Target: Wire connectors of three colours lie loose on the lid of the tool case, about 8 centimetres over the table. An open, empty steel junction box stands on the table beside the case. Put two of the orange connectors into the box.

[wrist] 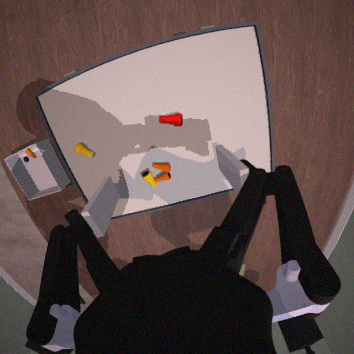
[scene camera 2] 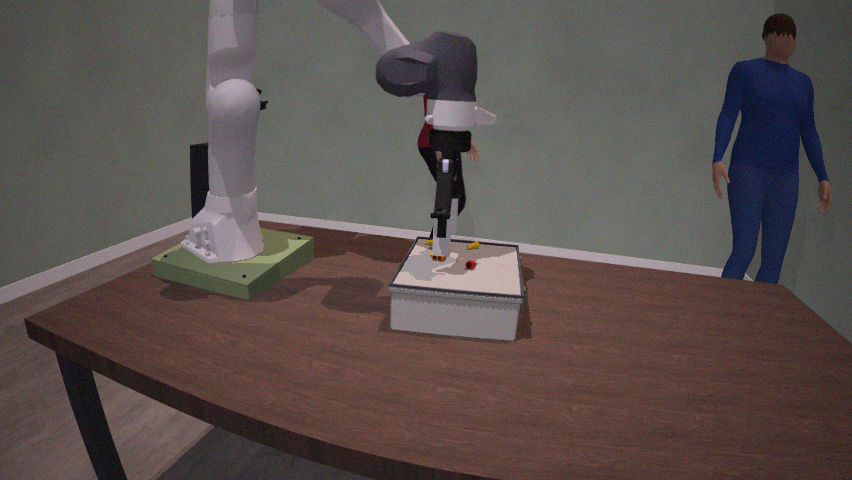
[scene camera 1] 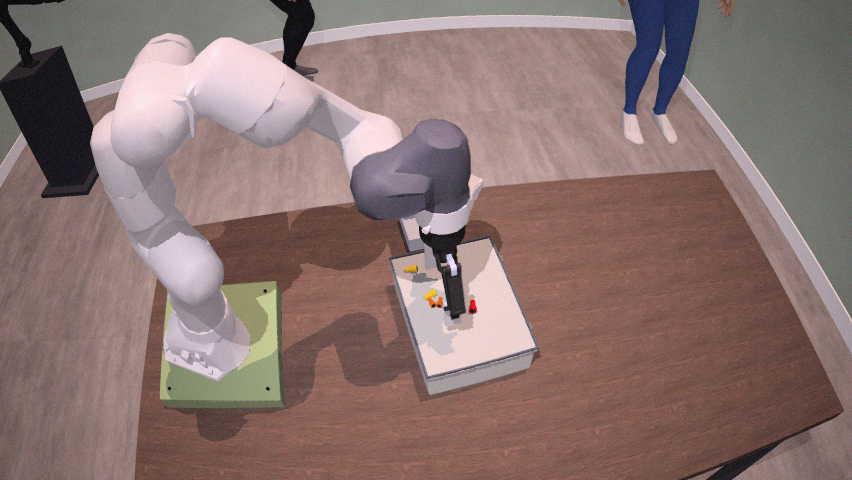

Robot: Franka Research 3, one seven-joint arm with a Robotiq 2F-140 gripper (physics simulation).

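Observation:
Two orange connectors lie close together on the lid [scene camera 1: 476, 339] [scene camera 2: 476, 280] [wrist: 215, 65]: one orange connector [scene camera 1: 439, 302] [scene camera 2: 442, 258] [wrist: 161, 167] and another orange connector [scene camera 1: 432, 302] [scene camera 2: 435, 258] [wrist: 163, 176]. A yellow connector [scene camera 1: 430, 293] [wrist: 149, 178] lies right against them. A third orange connector [wrist: 30, 153] is inside the steel junction box [scene camera 1: 413, 243] [wrist: 57, 167]. My gripper [scene camera 1: 441, 290] [scene camera 2: 447, 235] [wrist: 164, 171] is open and empty above the lid, its fingers on either side of the orange pair and the yellow one in the wrist view.
A red connector [scene camera 1: 472, 307] [scene camera 2: 471, 264] [wrist: 171, 119] lies beyond the orange pair in the wrist view. Another yellow connector [scene camera 2: 472, 245] [wrist: 84, 150] lies toward the box. One more yellow connector [scene camera 1: 410, 269] [scene camera 2: 429, 242] lies near the lid's edge; it does not show in the wrist view.

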